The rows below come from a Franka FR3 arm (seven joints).
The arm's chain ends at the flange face. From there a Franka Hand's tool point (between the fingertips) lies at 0.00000 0.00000 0.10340 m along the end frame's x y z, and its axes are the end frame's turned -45 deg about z.
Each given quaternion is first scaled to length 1.
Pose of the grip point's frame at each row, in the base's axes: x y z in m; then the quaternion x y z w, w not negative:
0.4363, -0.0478, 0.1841, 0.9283, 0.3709, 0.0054, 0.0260
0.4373, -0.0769, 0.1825, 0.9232, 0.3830, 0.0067, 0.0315
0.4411, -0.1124, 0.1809, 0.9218, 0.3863, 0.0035, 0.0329
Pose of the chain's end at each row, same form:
0.4333, -0.0432, 0.2874, 0.9996, -0.0126, 0.0149, 0.0220
0.4335, -0.0714, 0.2857, 0.9995, 0.0006, 0.0182, 0.0265
0.4378, -0.1064, 0.2841, 0.9994, 0.0041, 0.0158, 0.0291

